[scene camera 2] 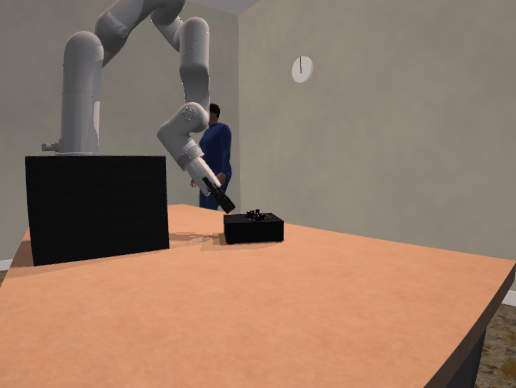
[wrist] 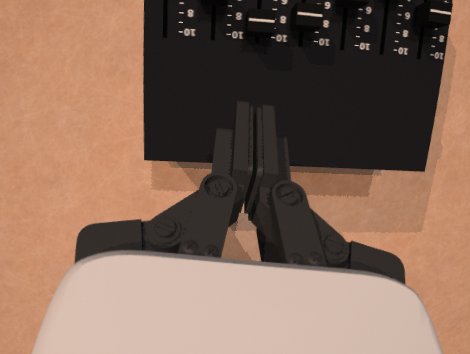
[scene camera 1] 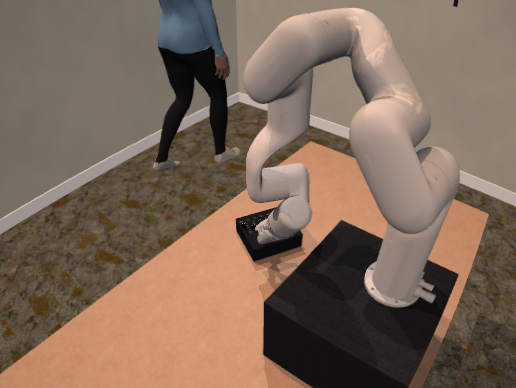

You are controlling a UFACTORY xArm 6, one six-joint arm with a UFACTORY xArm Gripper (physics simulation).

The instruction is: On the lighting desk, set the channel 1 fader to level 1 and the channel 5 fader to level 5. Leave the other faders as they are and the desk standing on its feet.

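Frame: origin at the arm's base, x right, y ahead, z up, level; millimetres.
Seen in the pictures: gripper, fingertip midpoint: [scene camera 2: 231, 210] [wrist: 249, 127]; arm's base, link origin: [scene camera 2: 79, 157] [scene camera 1: 392, 283].
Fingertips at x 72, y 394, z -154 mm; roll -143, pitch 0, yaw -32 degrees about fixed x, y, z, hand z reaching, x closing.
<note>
Offsets run from my fingertips to a thing's top centre. Level surfaces: height alone.
The black lighting desk @(dy +33, dx +48, dz -4 mm) [scene camera 1: 277, 248] [scene camera 2: 254, 231] [wrist: 350, 115] stands flat on the table. In the wrist view its scales read upside down and are cut off by the top edge. One fader cap @(dy +42, dx +25, dz -4 mm) [wrist: 261, 21] has its white line near 8. The cap to its right [wrist: 308, 16] is between 6 and 8. Another cap @(dy +13, dx +109, dz -4 mm) [wrist: 440, 15] is at the far right, and two more show partly at the top edge. Channel numbers do not show, so I cannot tell which are channels 1 and 5. My gripper [scene camera 2: 230, 209] [wrist: 249, 127] is shut and empty, over the desk's bare near strip, apart from the caps.
The table @(dz -72 mm) [scene camera 1: 150, 300] [scene camera 2: 250, 310] carries the desk and the black block [scene camera 1: 320, 330] [scene camera 2: 97, 210] under the arm's base. A person in a light blue top [scene camera 1: 185, 30] stands beyond the table. A person in dark blue [scene camera 2: 216, 150] stands behind the arm.
</note>
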